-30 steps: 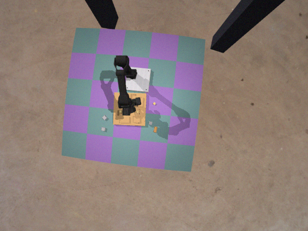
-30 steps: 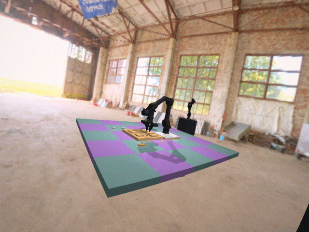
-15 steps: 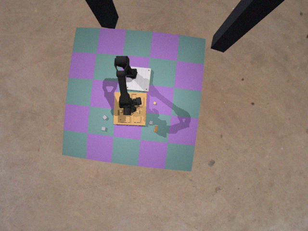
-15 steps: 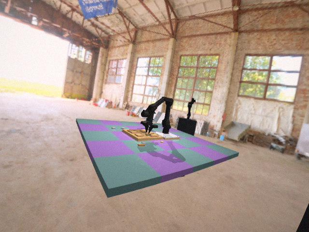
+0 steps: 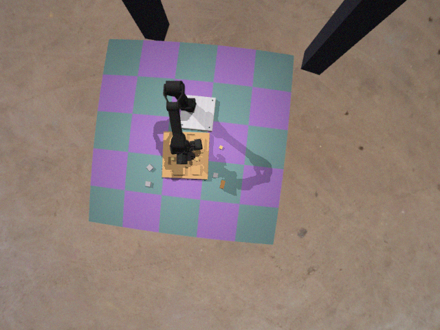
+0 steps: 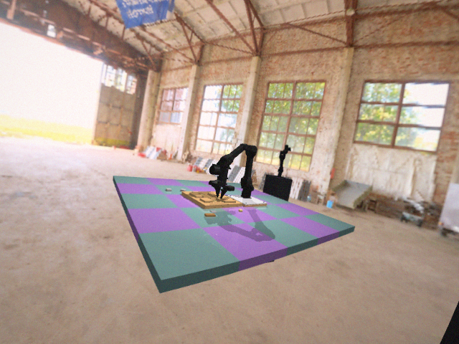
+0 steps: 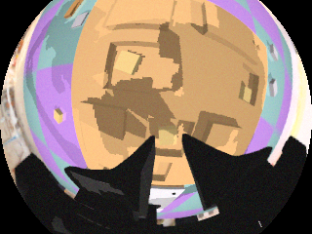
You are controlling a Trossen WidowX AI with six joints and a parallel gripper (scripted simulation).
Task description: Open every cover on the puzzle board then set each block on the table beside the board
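Right now the orange puzzle board is 50 mm ahead of my gripper tip and 10 mm to the left of it. Also, from my gripper tip: orange block 170 mm ahead, 270 mm to the left, 20 mm below.
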